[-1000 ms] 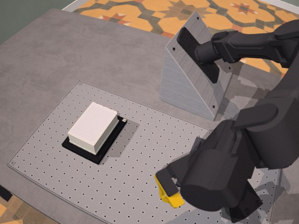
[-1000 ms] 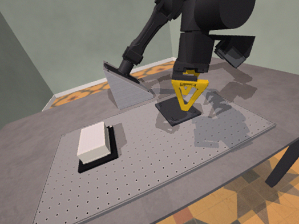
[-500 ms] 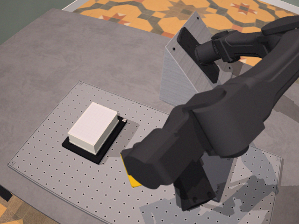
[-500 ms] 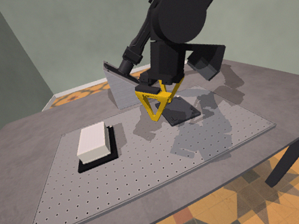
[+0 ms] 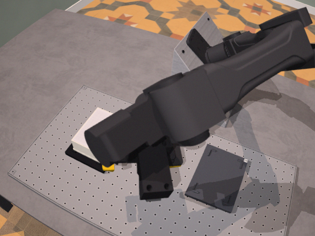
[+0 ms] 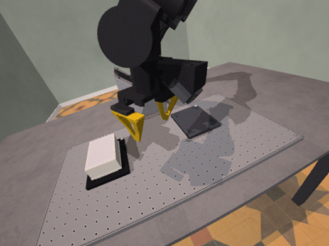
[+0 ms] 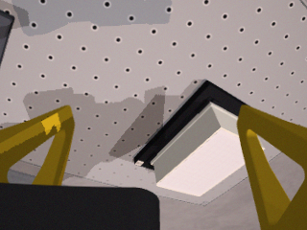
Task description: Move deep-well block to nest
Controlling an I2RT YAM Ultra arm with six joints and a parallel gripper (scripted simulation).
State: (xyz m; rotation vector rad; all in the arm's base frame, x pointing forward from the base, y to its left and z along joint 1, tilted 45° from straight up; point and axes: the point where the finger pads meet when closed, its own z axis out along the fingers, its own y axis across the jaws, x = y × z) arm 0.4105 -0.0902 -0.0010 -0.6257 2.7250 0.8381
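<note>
My gripper is now 11 cm past the white 96-well deep-well block, 15 cm to the left of it and 10 cm above it. Also, from my hand: nest N2: 11 cm behind, 18 cm to the left, 12 cm below; then black plate nest N1: 11 cm behind, 15 cm to the right, 12 cm below.
</note>
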